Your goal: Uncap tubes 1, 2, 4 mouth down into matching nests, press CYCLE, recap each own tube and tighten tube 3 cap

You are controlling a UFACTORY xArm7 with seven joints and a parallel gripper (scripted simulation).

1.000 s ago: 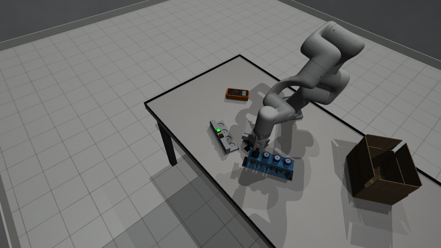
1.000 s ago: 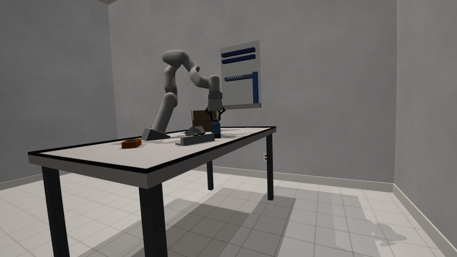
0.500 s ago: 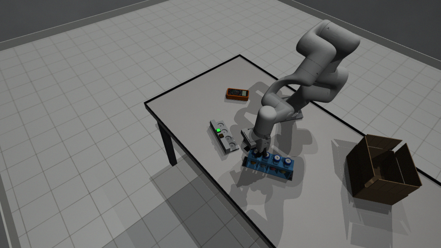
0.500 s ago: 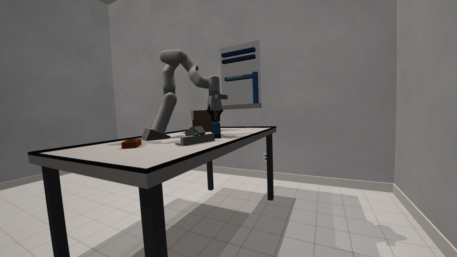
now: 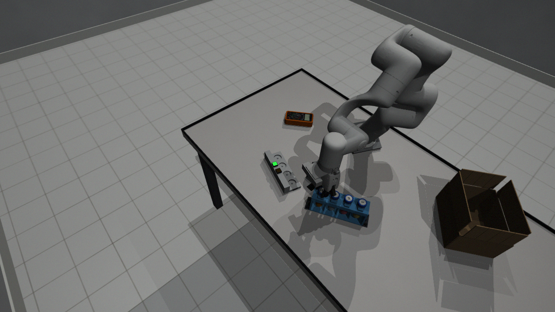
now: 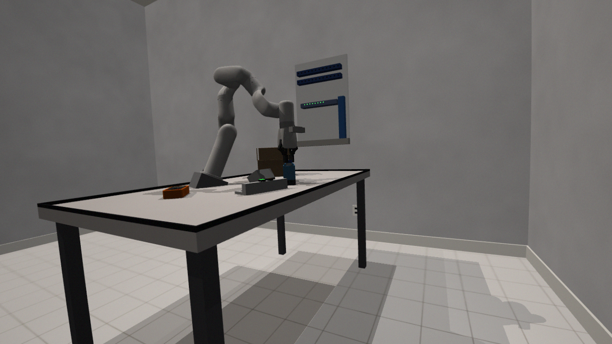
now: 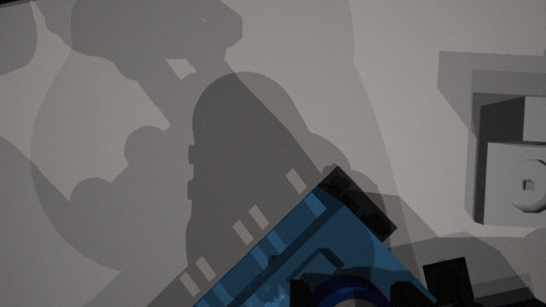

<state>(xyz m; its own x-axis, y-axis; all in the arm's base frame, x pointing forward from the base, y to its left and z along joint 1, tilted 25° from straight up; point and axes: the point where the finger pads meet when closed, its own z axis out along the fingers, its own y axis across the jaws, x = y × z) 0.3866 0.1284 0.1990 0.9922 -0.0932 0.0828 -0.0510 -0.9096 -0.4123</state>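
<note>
The cap 4 lies 10 mm below my hand. Also, from my hand: cap 3: 40 mm behind, 40 mm to the left, 20 mm below; then cap 2: 70 mm behind, 80 mm to the left, 20 mm below; then cap 1: 100 mm behind, 120 mm to the left, 20 mm below.
</note>
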